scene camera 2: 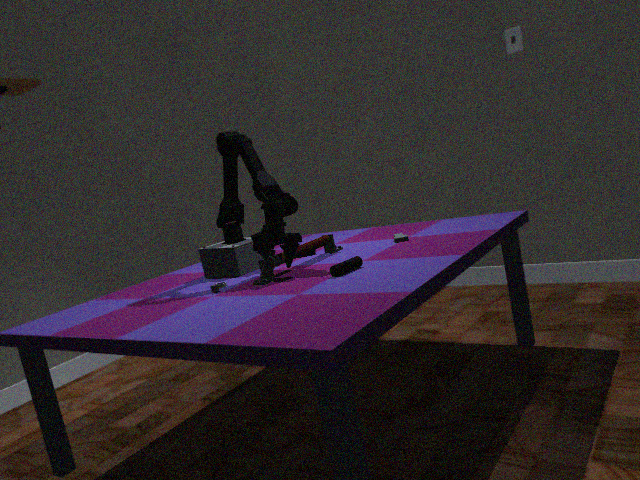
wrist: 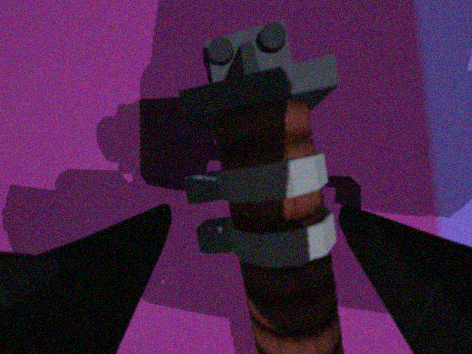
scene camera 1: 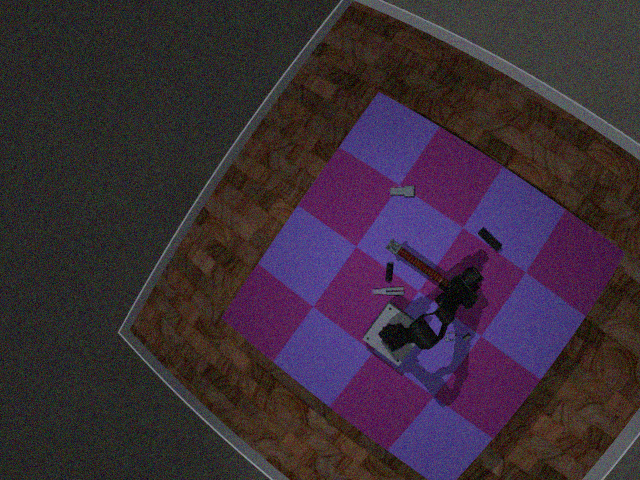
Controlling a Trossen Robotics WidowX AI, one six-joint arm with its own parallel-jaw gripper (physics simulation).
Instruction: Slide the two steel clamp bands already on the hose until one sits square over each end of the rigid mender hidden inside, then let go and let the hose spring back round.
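Note:
The orange ribbed hose [scene camera 1: 421, 266] [scene camera 2: 312, 245] [wrist: 300, 342] runs straight between a near grey bracket [scene camera 2: 266, 272] [wrist: 314, 75] and a far bracket [scene camera 1: 393, 246] [scene camera 2: 329, 243]. In the wrist view two steel bands circle it close together near the near bracket: the upper band [wrist: 260, 182] and the lower band [wrist: 272, 246], with a short strip of hose between them. Their lugs point left. My gripper [scene camera 1: 457, 289] [scene camera 2: 279, 255] [wrist: 255, 213] is open, its fingers on either side of the hose around the bands, with visible gaps. The mender inside is hidden.
A black cylinder [scene camera 1: 490, 239] [scene camera 2: 346, 266] lies beside the hose. A grey block [scene camera 1: 402, 191] [scene camera 2: 400, 238] lies beyond the far bracket. A small black piece [scene camera 1: 389, 271] and a pale slim tool [scene camera 1: 388, 291] lie near the robot's base [scene camera 2: 227, 262]. Small loose parts [scene camera 1: 449, 336] [scene camera 2: 218, 287] lie beside the arm.

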